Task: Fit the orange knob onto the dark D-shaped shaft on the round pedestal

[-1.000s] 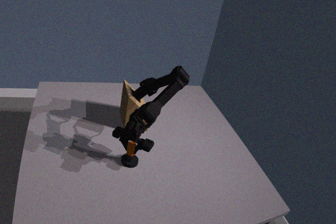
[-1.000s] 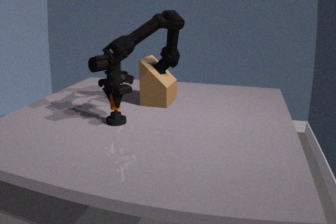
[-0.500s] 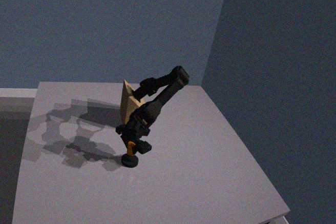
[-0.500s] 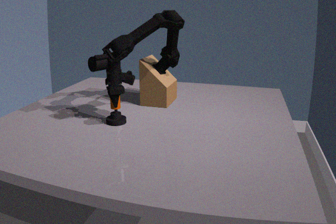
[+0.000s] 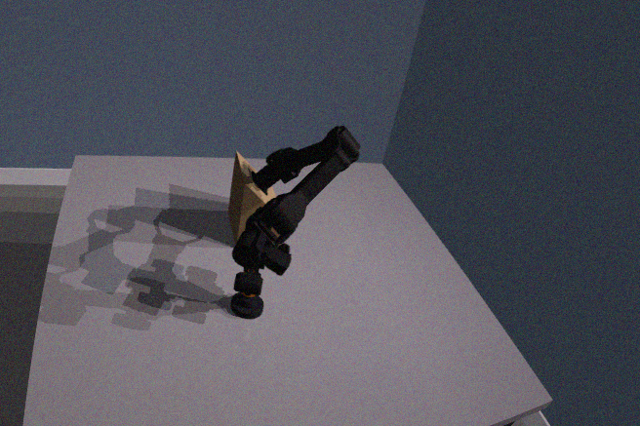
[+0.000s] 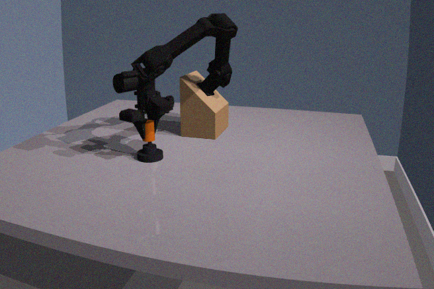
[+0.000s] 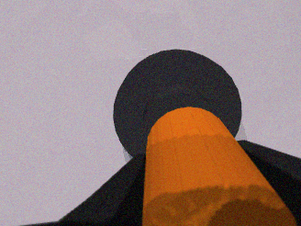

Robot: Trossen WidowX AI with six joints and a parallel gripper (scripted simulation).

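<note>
My gripper tip is 2 cm below the orange knob. Round my gripper tip: dark round pedestal: 4 cm below.
</note>
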